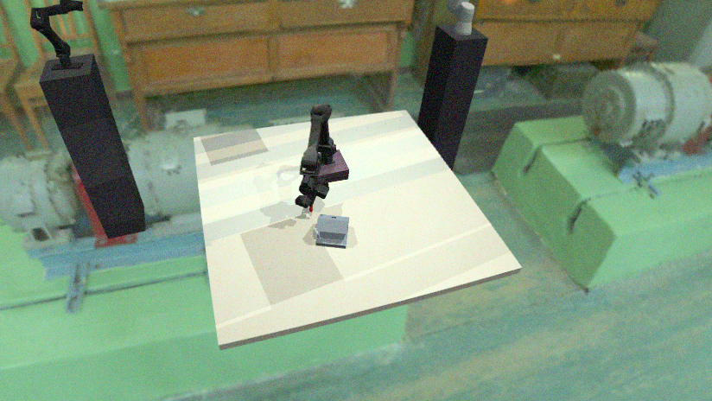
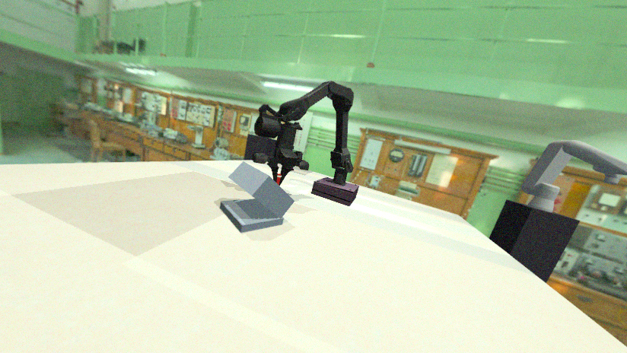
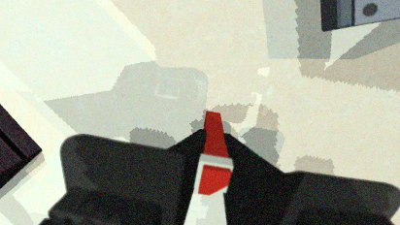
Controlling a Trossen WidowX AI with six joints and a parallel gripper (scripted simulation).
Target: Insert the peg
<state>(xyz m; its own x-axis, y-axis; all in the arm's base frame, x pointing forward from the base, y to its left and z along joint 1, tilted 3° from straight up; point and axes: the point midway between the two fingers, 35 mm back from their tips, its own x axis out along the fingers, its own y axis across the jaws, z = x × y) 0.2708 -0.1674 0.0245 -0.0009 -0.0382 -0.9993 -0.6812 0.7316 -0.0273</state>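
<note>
My gripper tip is now 17 cm short of the grey sloped panel, 5 cm to the right of it and 3 cm below it. Round my gripper tip: red peg (2 cm above).
</note>
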